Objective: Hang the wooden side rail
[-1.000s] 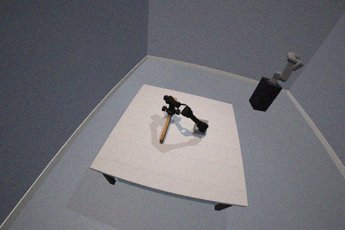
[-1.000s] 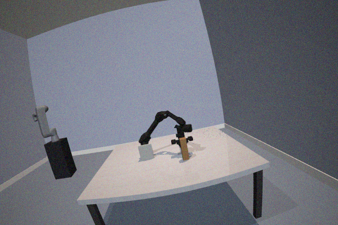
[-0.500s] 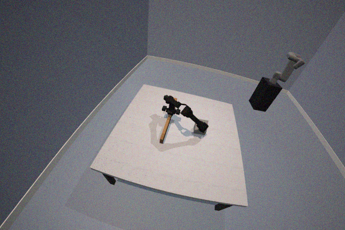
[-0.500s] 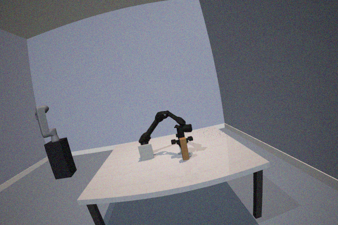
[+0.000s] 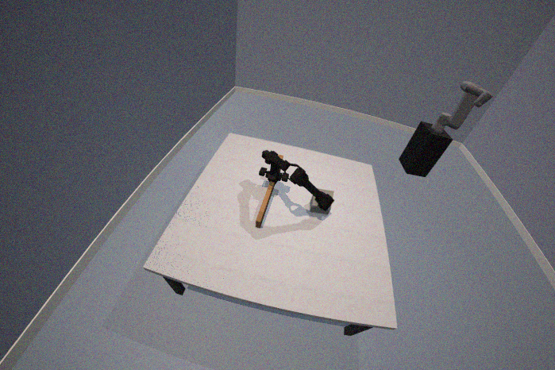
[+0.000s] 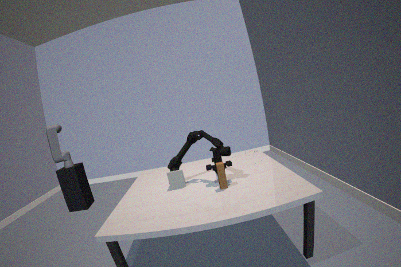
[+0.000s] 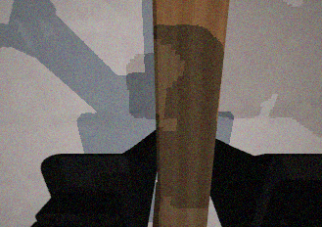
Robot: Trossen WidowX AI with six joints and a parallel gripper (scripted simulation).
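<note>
The wooden headboard post lies 2 cm behind my gripper tip, 12 cm to the right of it and 4 cm above it.
</note>
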